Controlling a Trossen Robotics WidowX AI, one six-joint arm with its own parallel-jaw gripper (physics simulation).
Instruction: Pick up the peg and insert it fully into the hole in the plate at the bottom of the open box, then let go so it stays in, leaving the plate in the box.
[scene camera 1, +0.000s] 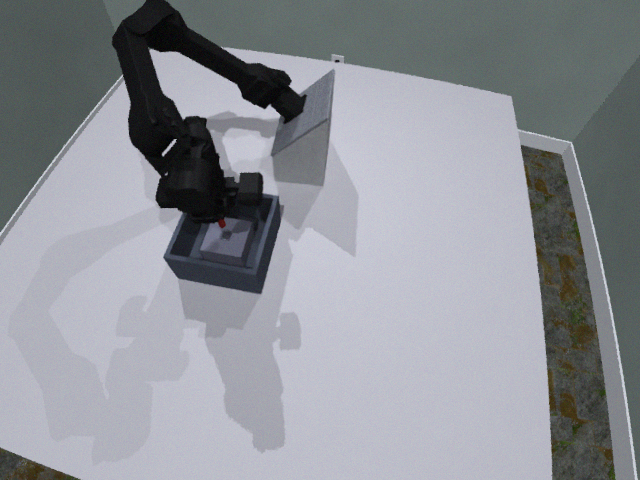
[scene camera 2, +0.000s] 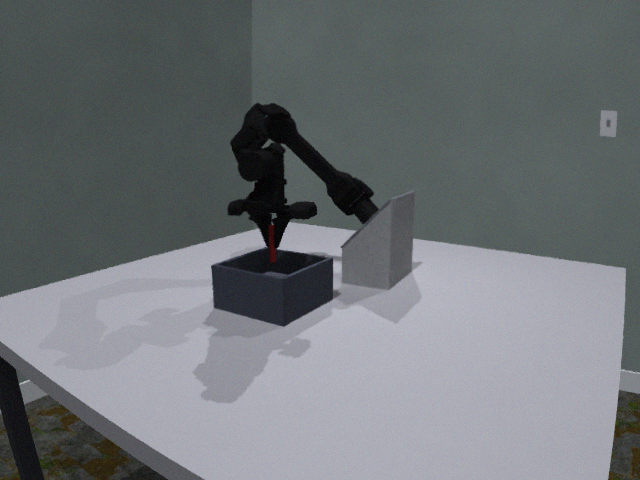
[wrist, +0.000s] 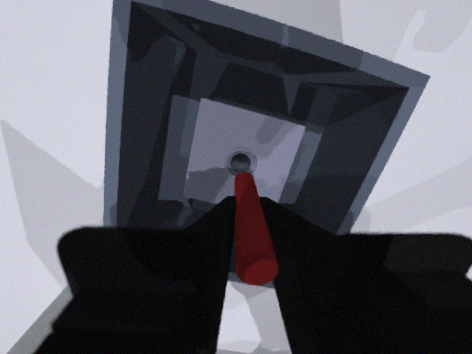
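Pixels of known places: gripper, fingertip midpoint: (scene camera 2: 272, 248) (wrist: 246, 204); arm's base at its link origin: (scene camera 1: 295, 109) (scene camera 2: 375, 222).
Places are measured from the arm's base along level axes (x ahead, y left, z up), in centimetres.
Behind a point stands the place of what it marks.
The red peg (scene camera 1: 221, 223) @[x 33.4, y -9.4, z -2.6 cm] (scene camera 2: 271, 248) @[x 33.5, y -9.5, z -1.0 cm] (wrist: 252, 230) @[x 33.5, y -9.5, z 2.6 cm] is upright between the fingertips of my gripper (scene camera 2: 272, 244) @[x 32.6, y -9.7, z -1.2 cm] (wrist: 246, 204) @[x 32.6, y -9.7, z -1.2 cm], which is shut on it. The peg's lower end is at about the height of the box rim in the second scene view, above the plate. The pale square plate (scene camera 1: 217, 242) @[x 34.9, y -11.0, z -8.1 cm] (wrist: 220, 120) @[x 36.2, y -7.1, z -8.1 cm] lies at the bottom of the open dark blue-grey box (scene camera 1: 219, 276) @[x 42.4, y -8.5, z -8.2 cm] (scene camera 2: 248, 293) @[x 42.4, y -9.1, z -8.5 cm] (wrist: 113, 100) @[x 36.3, y -0.5, z -4.1 cm]. The round hole (scene camera 1: 226, 235) @[x 32.1, y -10.0, z -9.4 cm] (wrist: 240, 162) in the plate shows in the wrist view, just beyond the peg's lower tip. In the first scene view the arm hides the fingertips.
A grey wedge-shaped stand (scene camera 1: 299, 162) @[x 11.7, y 2.8, z -6.0 cm] (scene camera 2: 367, 258) @[x 11.7, y 3.2, z -6.6 cm] carries the arm's base, behind and to the right of the box in the scene views. The box walls surround the plate on all sides. The box stands on the white table (scene camera 1: 413, 310) @[x 41.6, y 32.2, z -13.9 cm] (scene camera 2: 439, 361) @[x 43.0, y 31.6, z -13.8 cm].
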